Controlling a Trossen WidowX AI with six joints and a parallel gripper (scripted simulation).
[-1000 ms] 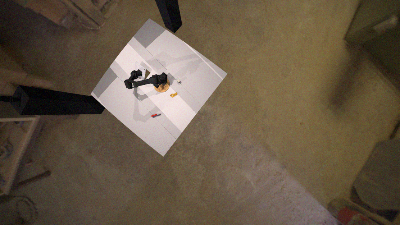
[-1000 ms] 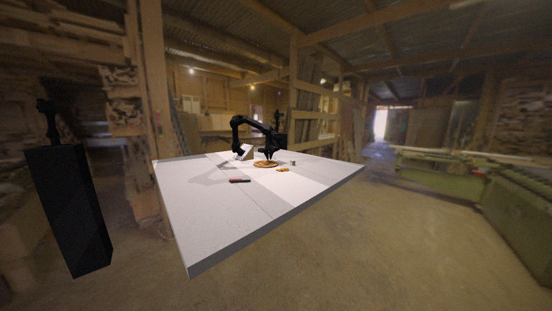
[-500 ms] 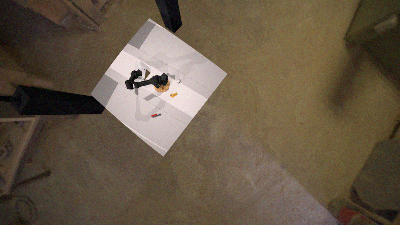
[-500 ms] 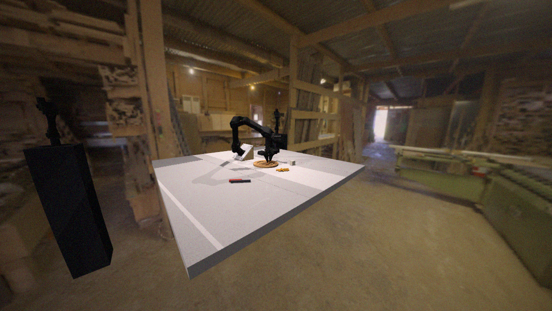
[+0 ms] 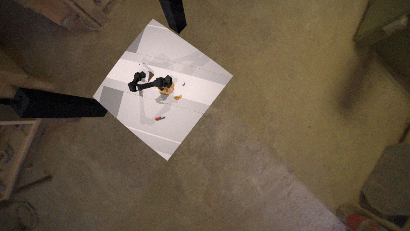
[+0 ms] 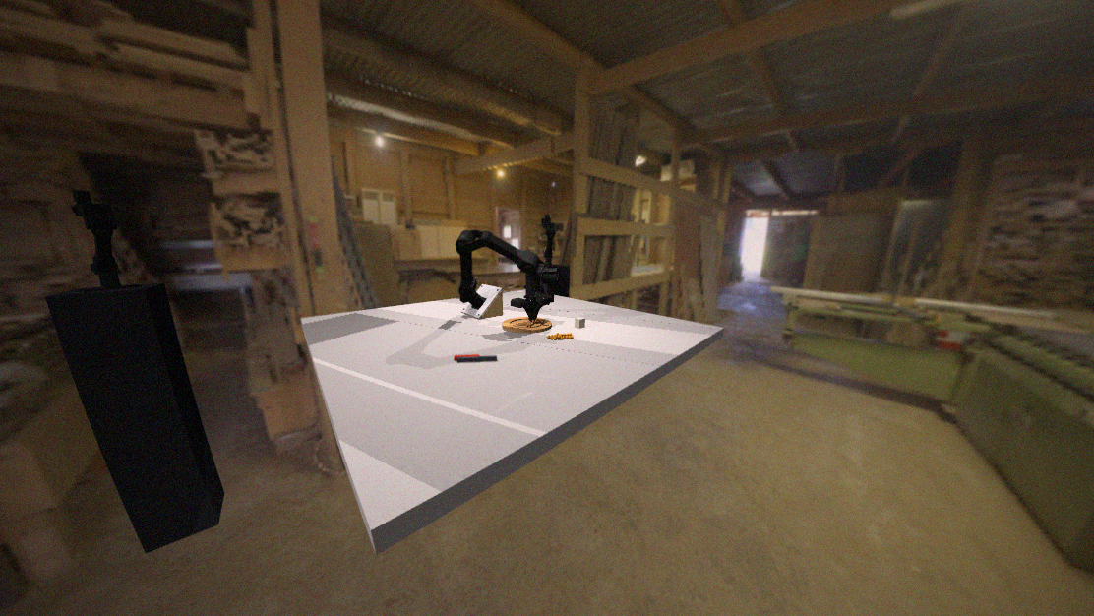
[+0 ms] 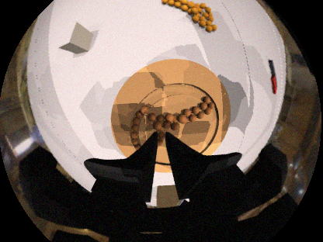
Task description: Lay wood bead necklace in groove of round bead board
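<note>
Now: the small grey cube 140 mm ahead of my gripper tip and 130 mm to the left of it. Also, from my gripper tip: black marker 370 mm to the right, 170 mm ahead, 10 mm below.
</note>
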